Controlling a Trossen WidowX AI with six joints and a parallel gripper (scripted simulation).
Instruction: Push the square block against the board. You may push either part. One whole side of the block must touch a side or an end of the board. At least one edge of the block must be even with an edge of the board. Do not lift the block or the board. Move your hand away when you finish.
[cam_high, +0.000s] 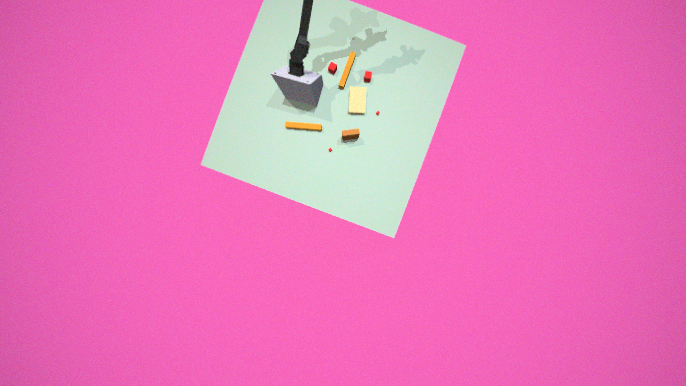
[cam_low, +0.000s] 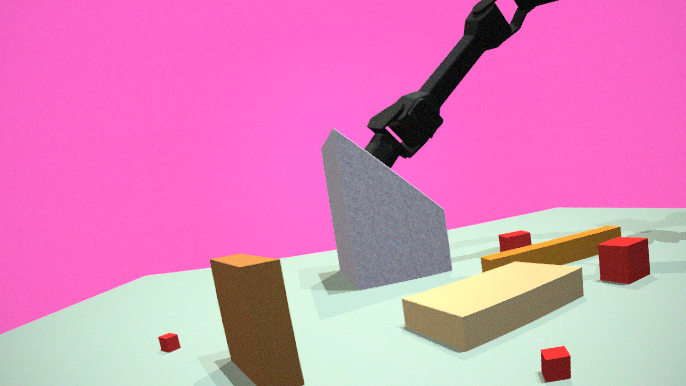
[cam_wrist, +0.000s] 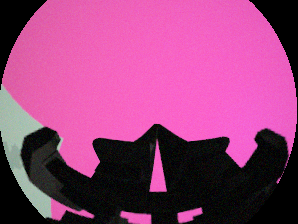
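My gripper tip is 80 cm to the left of the square block and 45 cm above it. The rest, counted from my gripper tip: board: 3 cm behind, 58 cm to the right, 49 cm below.
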